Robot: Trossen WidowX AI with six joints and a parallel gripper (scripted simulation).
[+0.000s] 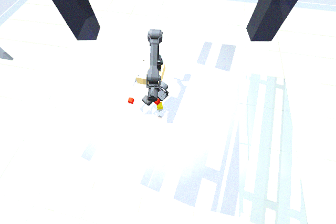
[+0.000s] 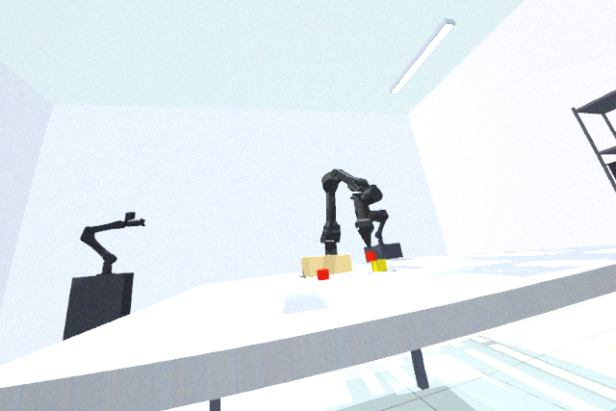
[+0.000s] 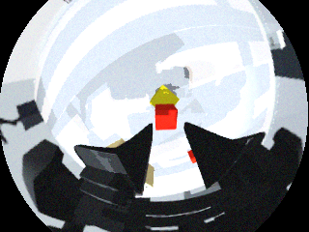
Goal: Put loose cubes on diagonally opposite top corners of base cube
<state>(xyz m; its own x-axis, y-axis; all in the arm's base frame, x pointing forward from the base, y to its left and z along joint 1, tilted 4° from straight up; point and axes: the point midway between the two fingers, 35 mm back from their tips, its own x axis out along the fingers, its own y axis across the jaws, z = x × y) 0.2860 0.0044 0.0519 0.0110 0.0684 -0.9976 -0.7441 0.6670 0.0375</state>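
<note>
My gripper tip is now 70 mm above the yellow cube, 20 mm to the right of it and 10 mm short of it.
</note>
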